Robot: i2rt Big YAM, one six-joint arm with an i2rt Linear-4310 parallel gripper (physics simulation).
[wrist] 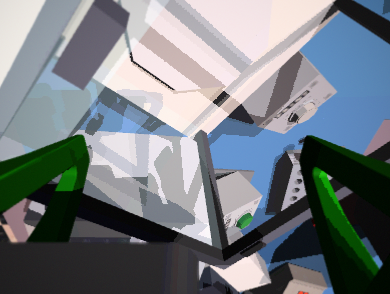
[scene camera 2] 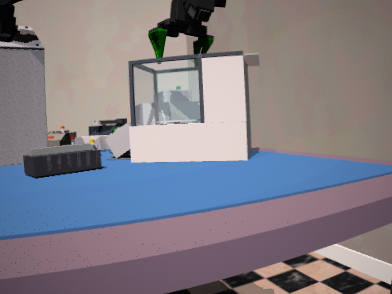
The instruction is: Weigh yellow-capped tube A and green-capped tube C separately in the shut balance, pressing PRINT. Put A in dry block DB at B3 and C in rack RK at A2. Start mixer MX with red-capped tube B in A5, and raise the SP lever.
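The balance stands on the blue mat, its glass chamber at the left. A thin pale plate juts out past its top right edge. My gripper is open and empty, its green fingers around the level of the balance's top frame. A yellow cap shows behind the dark-sided rack block, with a red cap near it. A small green spot shows through the glass; I cannot tell what it belongs to. The holed block is partly hidden by the right finger.
In the wrist view, a box with a pale round button is at the upper right and a box with a green button at the lower middle. The balance's dark frame bar crosses below the fingers. A tall grey block stands at the left.
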